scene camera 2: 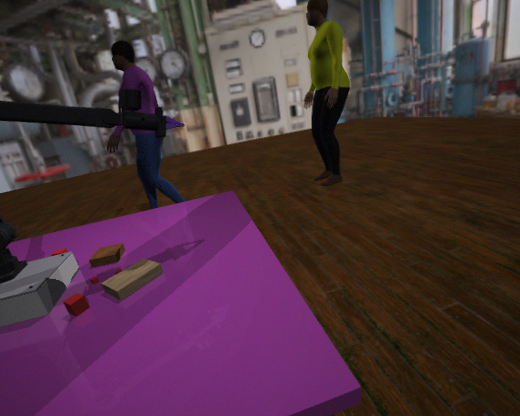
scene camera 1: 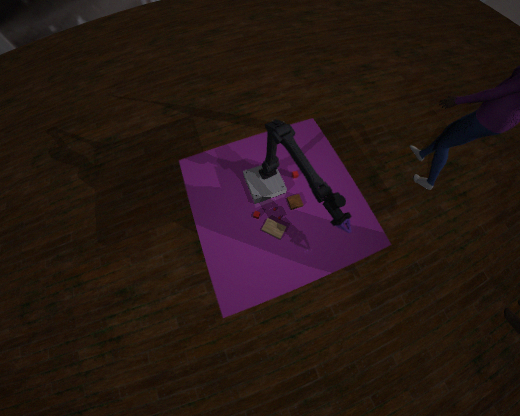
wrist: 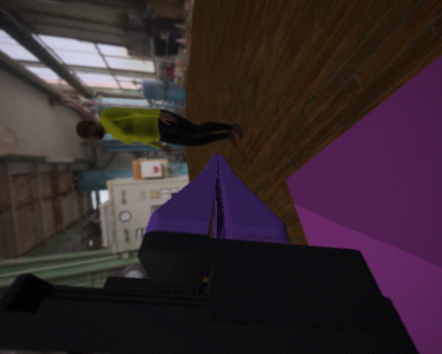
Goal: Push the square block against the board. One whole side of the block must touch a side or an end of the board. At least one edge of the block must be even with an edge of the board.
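Where they show: gripper, fingertip midpoint: (scene camera 2: 184, 125) (scene camera 1: 350, 232) (wrist: 217, 161); arm's base, origin of the base link: (scene camera 2: 7, 275) (scene camera 1: 267, 172).
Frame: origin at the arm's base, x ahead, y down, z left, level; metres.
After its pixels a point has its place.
Observation:
The brown square block (scene camera 1: 295, 201) {x 0.294, y 0.046, z 0.078 m} (scene camera 2: 107, 255) {x 0.299, y 0.046, z 0.034 m} lies flat on the purple table. The light wooden board (scene camera 1: 274, 228) {x 0.401, y 0.046, z -0.163 m} (scene camera 2: 132, 279) {x 0.401, y 0.046, z -0.206 m} lies flat near it, and a gap of table shows between the two; they do not touch. My gripper (scene camera 1: 349, 230) {x 0.688, y -0.341, z 0.103 m} (scene camera 2: 182, 124) {x 0.688, y -0.341, z 0.103 m} (wrist: 217, 161) {x 0.688, y -0.341, z 0.103 m} is shut and empty, with its purple fingertips together. It is stretched out high above the table, well away from the block and the board, and points roughly level. The block and the board do not show in the wrist view.
A red cube (scene camera 1: 256, 214) {x 0.249, y 0.037, z -0.229 m} (scene camera 2: 76, 304) {x 0.254, y 0.047, z -0.245 m} lies near the board. Another red cube (scene camera 1: 295, 174) {x 0.099, y 0.038, z 0.197 m} (scene camera 2: 60, 252) {x 0.102, y 0.037, z 0.184 m} lies beside the grey base plate (scene camera 1: 255, 187) {x 0.072, y -0.006, z -0.143 m} (scene camera 2: 25, 305) {x 0.113, y 0.031, z -0.191 m}. Two tiny red cubes lie between block and board. The purple table (scene camera 1: 240, 270) {x 0.545, y 0.077, z -0.509 m} (scene camera 2: 200, 360) {x 0.537, y 0.077, z -0.560 m} (wrist: 380, 145) {x 0.802, y 0.077, z 0.214 m} has open edges.

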